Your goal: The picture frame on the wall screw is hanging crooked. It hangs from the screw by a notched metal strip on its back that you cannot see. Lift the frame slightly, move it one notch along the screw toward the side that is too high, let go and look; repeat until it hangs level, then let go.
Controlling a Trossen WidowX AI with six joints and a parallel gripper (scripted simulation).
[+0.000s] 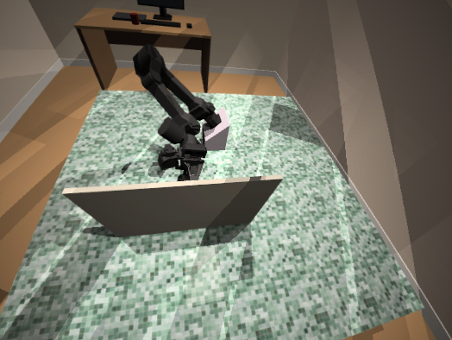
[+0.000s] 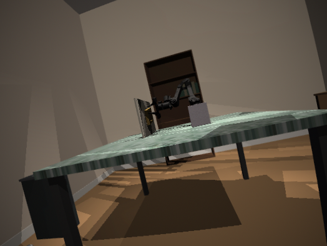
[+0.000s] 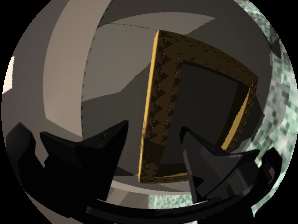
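My gripper tip is 5 cm above the gold picture frame, 1 cm to the left of it and 1 cm short of it. Round my gripper tip: grey wall panel 6 cm below, 2 cm to the right, 2 cm ahead.
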